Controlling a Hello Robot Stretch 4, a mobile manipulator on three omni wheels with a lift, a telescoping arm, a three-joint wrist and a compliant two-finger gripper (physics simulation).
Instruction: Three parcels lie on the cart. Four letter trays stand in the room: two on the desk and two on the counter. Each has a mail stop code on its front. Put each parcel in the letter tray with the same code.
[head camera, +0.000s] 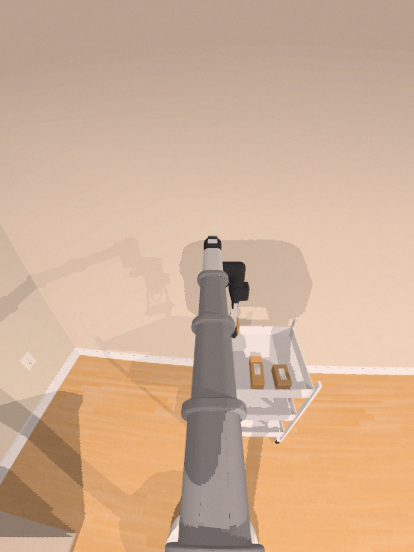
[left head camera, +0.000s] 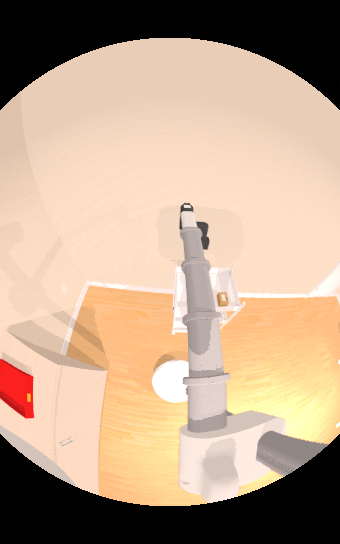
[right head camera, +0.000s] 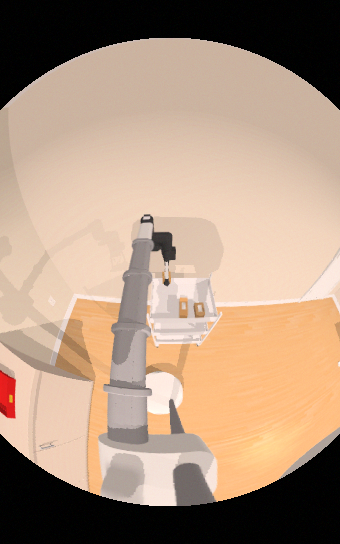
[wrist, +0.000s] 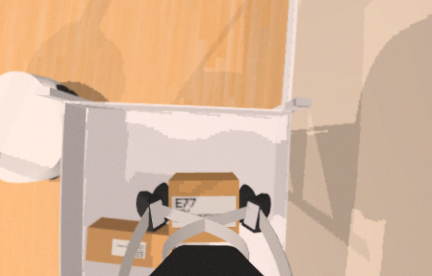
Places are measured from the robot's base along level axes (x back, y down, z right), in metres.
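Pixels of known places: gripper, fingertip midpoint: (right head camera: 166, 279) (wrist: 204, 198); robot's base at its link origin: (left head camera: 174, 379) (right head camera: 159, 391).
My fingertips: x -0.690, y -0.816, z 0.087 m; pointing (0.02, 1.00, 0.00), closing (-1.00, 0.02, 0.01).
Ahead of a thing's pixels: the offset from my fingertips to its top centre. "spot": to the spot under its first point.
The parcel coded E77 {dy -0.050, dx +0.000, dz -0.001 m} (wrist: 204, 187) (head camera: 238, 326) is a small brown box with a white label. My gripper (wrist: 204, 198) (right head camera: 167, 280) is shut on its two sides and holds it above the white cart (head camera: 272, 393) (right head camera: 185, 317) (wrist: 175, 105). A longer brown parcel {dy +0.128, dx +0.115, dz +0.108 m} (head camera: 256, 381) (right head camera: 183, 314) (wrist: 102, 243) lies on the cart's top tray. A shorter brown parcel {dy +0.130, dx +0.138, dz +0.213 m} (head camera: 281, 384) (right head camera: 199, 314) (left head camera: 222, 302) lies beside it. Their codes are too small to read. In the left head view, my arm hides the gripper. No letter tray code is readable in these views.
A beige cabinet {spot: dy +0.300, dx +0.995, dz -0.743 m} (left head camera: 80, 410) (right head camera: 62, 425) stands at the left, with a red object {dy -0.130, dx +0.923, dz -1.013 m} (left head camera: 17, 392) (right head camera: 6, 395) bearing a yellow patch. My white round base (left head camera: 170, 382) (right head camera: 164, 397) is on the wooden floor near the cart. The wall is behind the cart.
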